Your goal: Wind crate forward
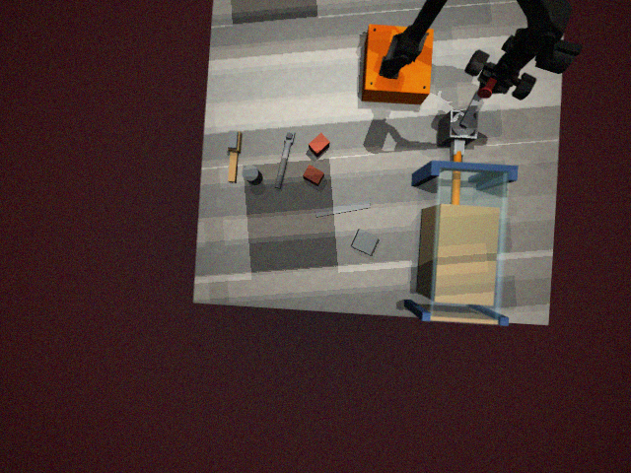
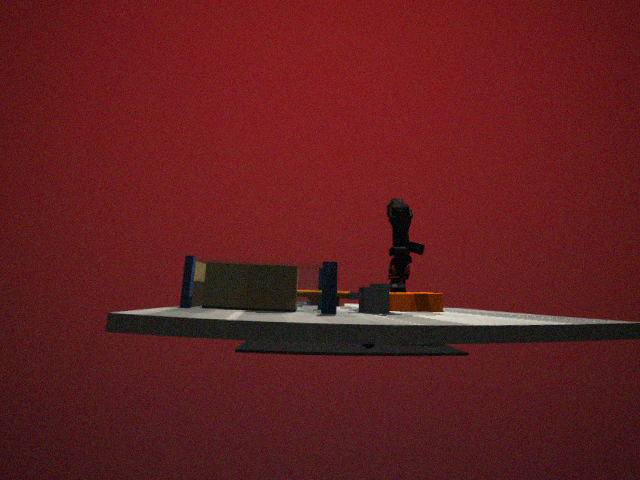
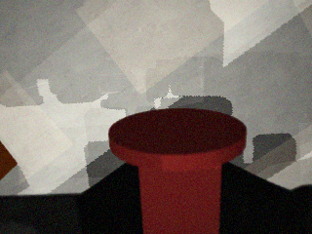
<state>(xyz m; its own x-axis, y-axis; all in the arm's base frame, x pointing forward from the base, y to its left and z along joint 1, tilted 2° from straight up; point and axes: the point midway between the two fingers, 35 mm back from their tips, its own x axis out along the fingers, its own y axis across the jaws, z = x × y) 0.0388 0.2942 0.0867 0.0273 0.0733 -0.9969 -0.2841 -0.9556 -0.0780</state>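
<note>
My gripper tip is 4 cm short of the grey crank handle, 1 cm to the left of it and 1 cm above it. Also, from my gripper tip: winch (9 cm below, 8 cm ahead, 3 cm to the right); then red knob (2 cm above); then blue frame (26 cm ahead, 1 cm below).
</note>
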